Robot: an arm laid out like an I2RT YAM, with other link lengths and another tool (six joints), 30 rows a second.
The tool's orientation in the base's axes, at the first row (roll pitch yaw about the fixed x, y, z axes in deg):
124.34 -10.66 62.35
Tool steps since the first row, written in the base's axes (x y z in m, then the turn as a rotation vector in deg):
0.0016 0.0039 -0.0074 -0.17 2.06 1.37
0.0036 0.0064 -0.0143 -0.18 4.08 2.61
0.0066 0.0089 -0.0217 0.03 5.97 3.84
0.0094 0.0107 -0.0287 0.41 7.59 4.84
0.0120 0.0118 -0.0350 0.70 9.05 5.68
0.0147 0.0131 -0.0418 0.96 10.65 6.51
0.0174 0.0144 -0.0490 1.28 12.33 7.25
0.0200 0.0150 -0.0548 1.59 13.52 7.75
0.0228 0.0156 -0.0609 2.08 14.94 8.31
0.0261 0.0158 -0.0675 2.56 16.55 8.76
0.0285 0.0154 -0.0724 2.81 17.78 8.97
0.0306 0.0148 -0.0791 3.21 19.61 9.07
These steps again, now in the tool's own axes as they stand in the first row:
0.0028 -0.0069 0.0042 1.97 0.22 -1.49
0.0046 -0.0126 0.0089 3.95 0.42 -2.77
0.0067 -0.0183 0.0146 5.92 0.76 -3.84
0.0083 -0.0235 0.0201 7.69 1.09 -4.57
0.0093 -0.0279 0.0253 9.25 1.32 -5.23
0.0104 -0.0328 0.0308 10.91 1.47 -5.96
0.0114 -0.0380 0.0365 12.66 1.54 -6.61
0.0120 -0.0418 0.0416 13.93 1.60 -6.99
0.0127 -0.0458 0.0470 15.49 1.70 -7.33
0.0132 -0.0499 0.0532 17.19 1.63 -7.67
0.0130 -0.0526 0.0579 18.42 1.42 -7.95
0.0122 -0.0569 0.0634 20.21 0.95 -8.23

